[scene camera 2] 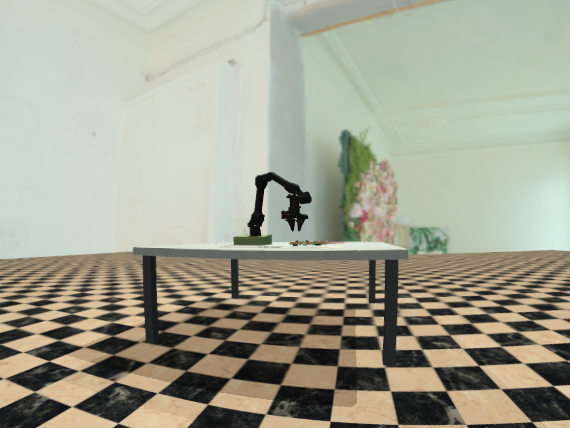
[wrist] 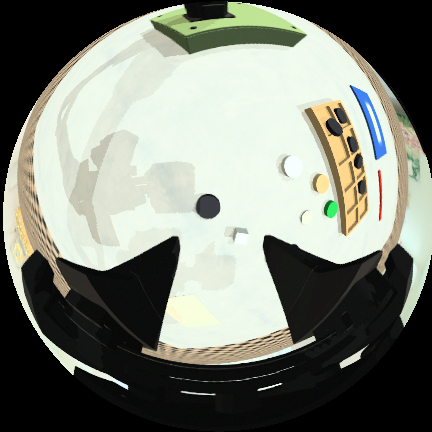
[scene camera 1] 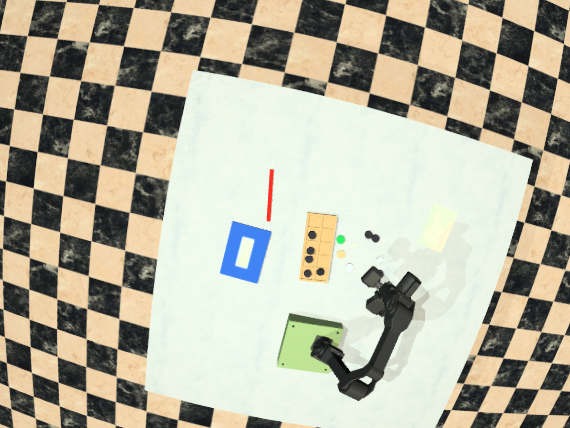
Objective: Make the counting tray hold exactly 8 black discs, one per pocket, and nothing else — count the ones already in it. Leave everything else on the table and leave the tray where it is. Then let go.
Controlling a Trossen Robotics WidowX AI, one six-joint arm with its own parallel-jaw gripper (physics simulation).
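Observation:
The tan counting tray [scene camera 1: 325, 248] [wrist: 351, 211] has two columns of pockets. Several black discs sit in one column and one black disc [scene camera 1: 320, 272] [wrist: 334, 126] sits in the column nearer the loose pieces; other pockets are empty. Two loose black discs [scene camera 1: 372, 236] lie close together right of the tray. Another loose black disc [wrist: 208, 206] lies on the table below the gripper, mostly hidden in the first scene view. My gripper [scene camera 1: 390, 281] [scene camera 2: 296, 229] [wrist: 221, 241] is open and empty, above the table. In the wrist view that disc appears slightly left of the fingertip gap's middle.
Between tray and gripper are a green disc [scene camera 1: 340, 239] [wrist: 331, 209], tan disc [scene camera 1: 341, 254] [wrist: 320, 183], white disc [scene camera 1: 349, 267] [wrist: 292, 166], small pale disc [scene camera 1: 354, 245] [wrist: 306, 217] and white cube [scene camera 1: 380, 259] [wrist: 241, 237]. A blue frame [scene camera 1: 231, 250], red bar [scene camera 1: 270, 195] and yellow sheet [scene camera 1: 438, 228] lie farther out.

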